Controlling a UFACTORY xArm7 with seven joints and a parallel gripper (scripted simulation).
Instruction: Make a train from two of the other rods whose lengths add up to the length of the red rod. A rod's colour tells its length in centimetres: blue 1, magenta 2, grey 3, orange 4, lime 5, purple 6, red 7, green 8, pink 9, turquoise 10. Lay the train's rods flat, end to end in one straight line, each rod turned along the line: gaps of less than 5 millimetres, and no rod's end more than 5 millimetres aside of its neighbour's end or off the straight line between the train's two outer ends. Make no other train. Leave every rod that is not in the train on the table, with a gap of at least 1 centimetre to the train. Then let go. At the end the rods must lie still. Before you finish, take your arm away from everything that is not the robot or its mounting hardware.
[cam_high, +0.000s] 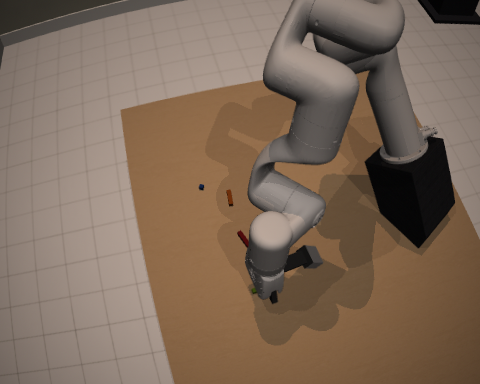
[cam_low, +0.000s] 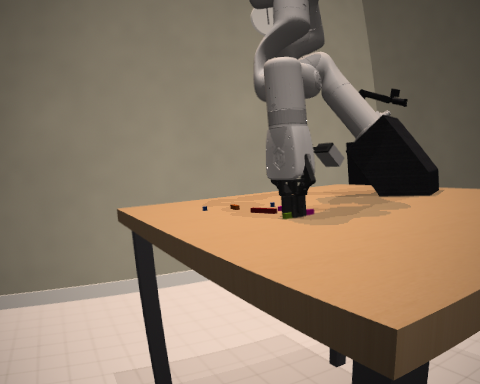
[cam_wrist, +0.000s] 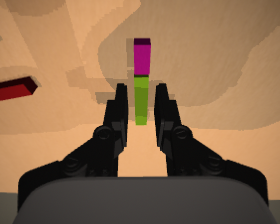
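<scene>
Right now my hand is 2 cm above the lime rod. Also, from my hand: orange rod 3 cm ahead, 24 cm to the right, 2 cm below; then red rod 1 cm ahead, 12 cm to the right, 2 cm below.
</scene>
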